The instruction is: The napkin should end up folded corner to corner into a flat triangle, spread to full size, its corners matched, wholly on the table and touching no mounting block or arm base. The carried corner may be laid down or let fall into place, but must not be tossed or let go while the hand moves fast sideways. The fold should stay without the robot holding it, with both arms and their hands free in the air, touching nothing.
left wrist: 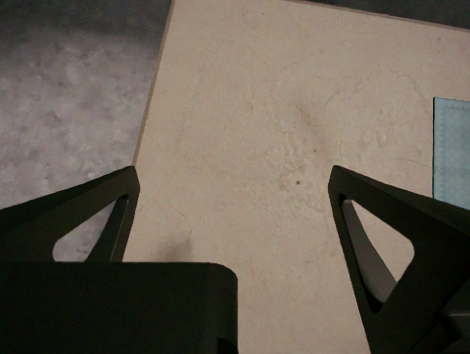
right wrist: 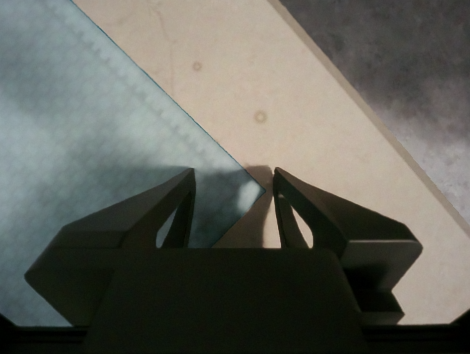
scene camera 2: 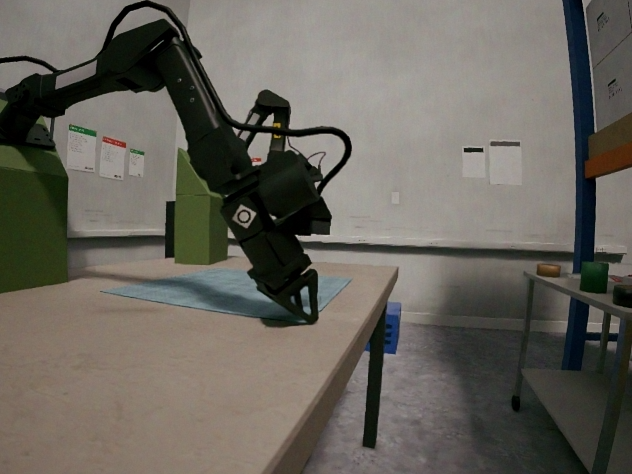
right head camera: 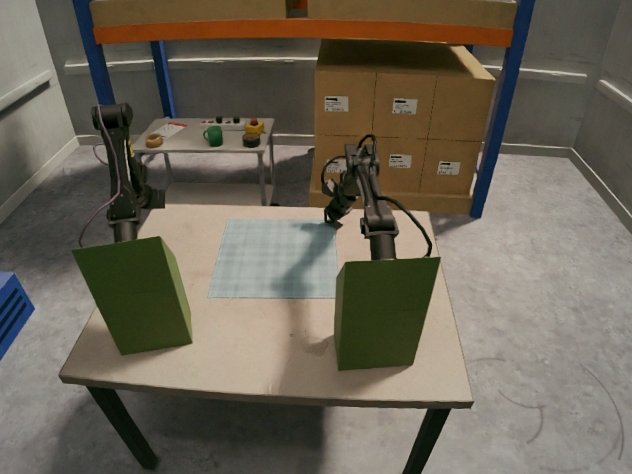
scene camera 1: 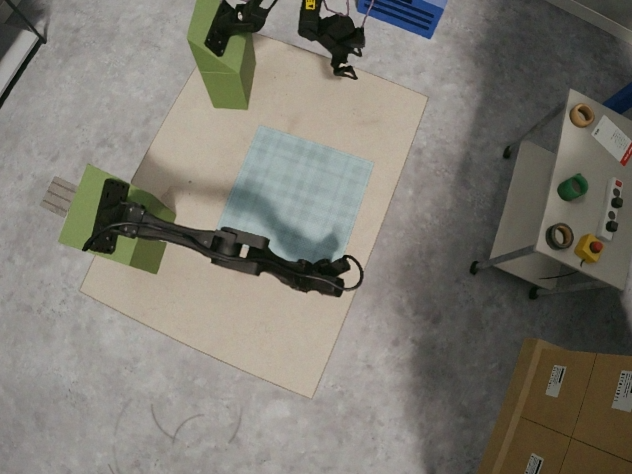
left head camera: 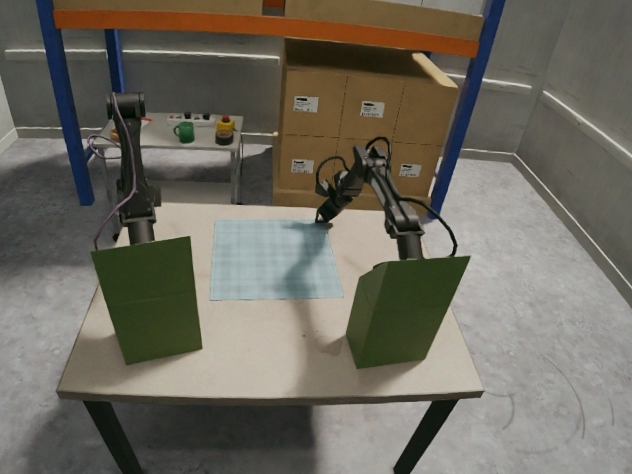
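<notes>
The light blue checked napkin [left head camera: 245,260] [right head camera: 255,255] [scene camera 1: 311,178] [scene camera 2: 204,288] [left wrist: 452,150] [right wrist: 100,125] lies flat and unfolded on the table. My right gripper [left head camera: 320,220] [scene camera 2: 309,320] [right wrist: 234,176] is partly open, its fingertips low at the napkin's far right corner as seen in the head views. In the right wrist view one fingertip is over the cloth, the other just past the corner tip, and the corner lies between them, not pinched. My left gripper [scene camera 1: 358,64] [left wrist: 233,176] is wide open and empty, above the table near its side edge, away from the napkin.
Two green mounting blocks [left head camera: 153,301] [left head camera: 403,311] stand on the table [left head camera: 255,352], nearer the front than the napkin. The far table edge runs close beyond the napkin. A trolley [scene camera 1: 548,219] and large cartons [left head camera: 367,117] stand beyond the table.
</notes>
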